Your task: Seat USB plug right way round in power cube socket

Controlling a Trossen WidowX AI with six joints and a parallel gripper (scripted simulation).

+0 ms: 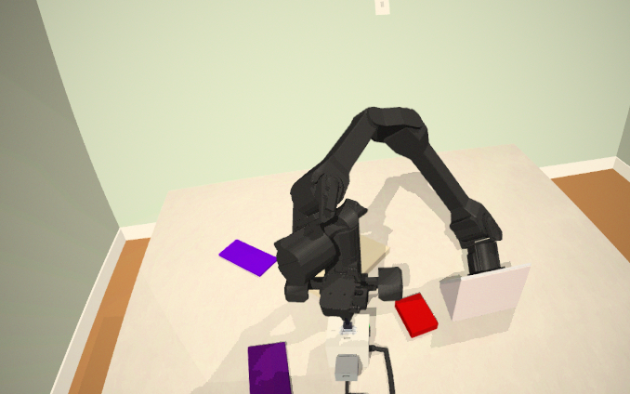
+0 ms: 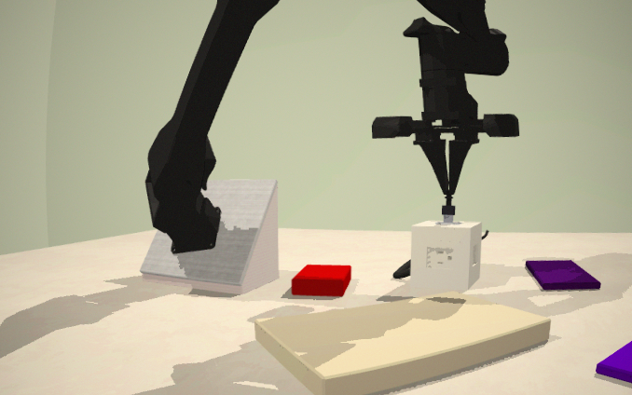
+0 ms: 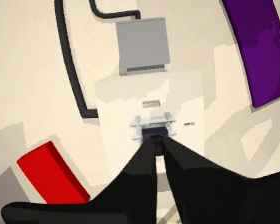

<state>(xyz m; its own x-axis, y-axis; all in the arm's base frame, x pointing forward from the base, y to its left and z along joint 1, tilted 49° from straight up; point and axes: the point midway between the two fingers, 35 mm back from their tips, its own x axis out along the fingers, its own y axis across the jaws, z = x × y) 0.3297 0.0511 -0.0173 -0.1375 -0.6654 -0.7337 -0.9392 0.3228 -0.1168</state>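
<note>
Right now my gripper tip is 2 cm above the USB plug. Also, from my gripper tip: socket 4 cm below; cream board 4 cm behind, 25 cm to the right, 10 cm below; red block 15 cm behind, 4 cm to the right, 10 cm below.
</note>
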